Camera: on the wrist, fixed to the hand. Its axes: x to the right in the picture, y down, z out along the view.
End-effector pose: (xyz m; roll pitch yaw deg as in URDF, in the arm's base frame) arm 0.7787 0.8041 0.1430 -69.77 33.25 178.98
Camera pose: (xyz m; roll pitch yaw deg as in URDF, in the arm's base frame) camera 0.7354 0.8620 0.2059 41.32 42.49 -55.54
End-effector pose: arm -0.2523 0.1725 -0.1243 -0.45 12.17 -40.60
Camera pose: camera -0.3145 0.1045 -0.1505 7.10 -15.70 45.17
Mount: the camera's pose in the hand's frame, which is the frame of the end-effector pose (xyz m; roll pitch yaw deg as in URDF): 0.0026 -0.0919 -0.0270 -5.54 -16.68 89.26
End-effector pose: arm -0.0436 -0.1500 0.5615 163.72 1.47 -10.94
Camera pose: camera -0.0229 -0.0565 0.5616 172.78 0.42 -100.24
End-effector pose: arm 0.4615 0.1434 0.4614 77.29 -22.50 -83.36
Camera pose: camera 0.4721 0.1054 0.3741 -105.53 -67.87 107.23
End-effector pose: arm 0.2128 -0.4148 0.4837 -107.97 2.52 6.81
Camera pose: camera 0.2192 -0.4113 0.5792 119.65 87.78 -137.75
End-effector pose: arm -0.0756 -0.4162 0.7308 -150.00 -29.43 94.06
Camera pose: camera -0.1393 -0.4526 0.7925 -145.88 38.87 32.29
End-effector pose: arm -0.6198 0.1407 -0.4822 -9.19 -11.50 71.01
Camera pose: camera -0.5283 0.1144 -0.4934 -17.26 -7.48 161.81
